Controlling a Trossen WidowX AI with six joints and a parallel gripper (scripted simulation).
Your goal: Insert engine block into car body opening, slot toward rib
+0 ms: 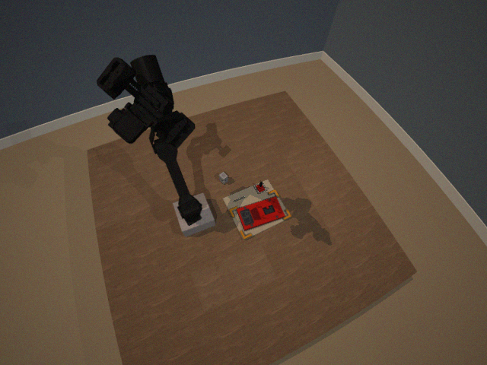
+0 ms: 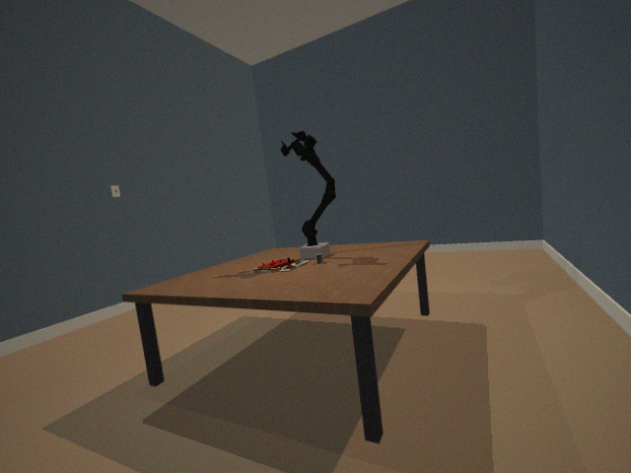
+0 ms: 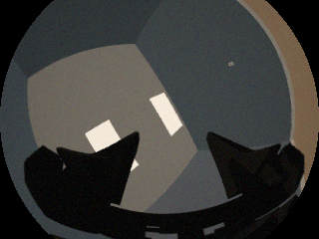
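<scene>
The grey engine block is 76 cm below my gripper tip, 26 cm ahead of it and 20 cm to the left of it.
</scene>
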